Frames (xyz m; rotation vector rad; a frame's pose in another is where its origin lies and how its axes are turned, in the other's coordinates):
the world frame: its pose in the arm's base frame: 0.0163 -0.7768 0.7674 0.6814 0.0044 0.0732
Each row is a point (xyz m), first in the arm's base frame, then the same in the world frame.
Working: the arm's base frame: its pose in the world frame: 0.0221 0.1194 -1.0853 -0.6814 -0.0044 -0.0732

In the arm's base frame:
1: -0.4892 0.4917 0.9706
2: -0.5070 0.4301 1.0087
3: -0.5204 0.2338 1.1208
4: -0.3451 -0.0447 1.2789
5: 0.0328 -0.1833 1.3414
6: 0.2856 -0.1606 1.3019
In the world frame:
1: -0.4126 1.1434 -0.6544
2: -0.4338 1.1209 -0.5865
3: -0.4585 1.0404 -0.3763
4: -0.2997 0.9127 -0.0734
5: 0.0689 0.8197 0.0729
6: 0.3218 0.7957 0.0351

